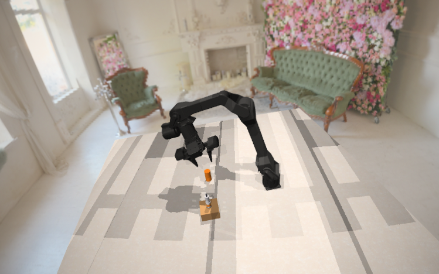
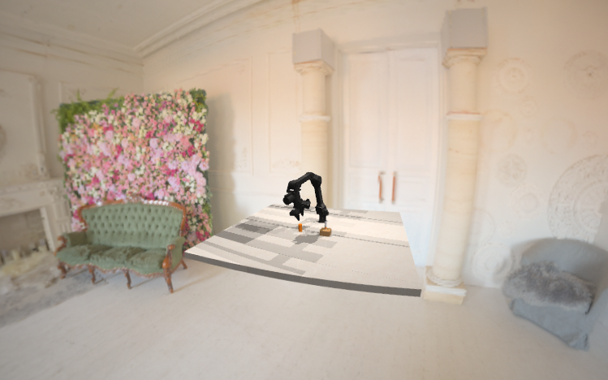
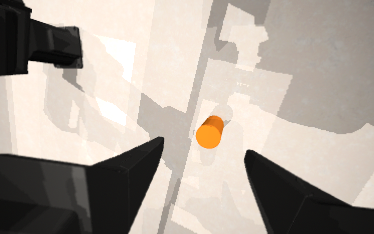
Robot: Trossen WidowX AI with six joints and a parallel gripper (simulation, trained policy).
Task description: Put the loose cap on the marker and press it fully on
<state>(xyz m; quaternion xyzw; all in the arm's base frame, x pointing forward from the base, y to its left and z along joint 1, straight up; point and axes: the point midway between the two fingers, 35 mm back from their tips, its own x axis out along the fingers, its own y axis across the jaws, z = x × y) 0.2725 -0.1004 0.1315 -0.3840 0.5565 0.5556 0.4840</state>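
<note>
The orange cap lies 70 mm below my gripper tip and 10 mm to the right of it. The rest, counted from my gripper tip: holder block (180 mm to the left, 80 mm below, 10 mm ahead).
</note>
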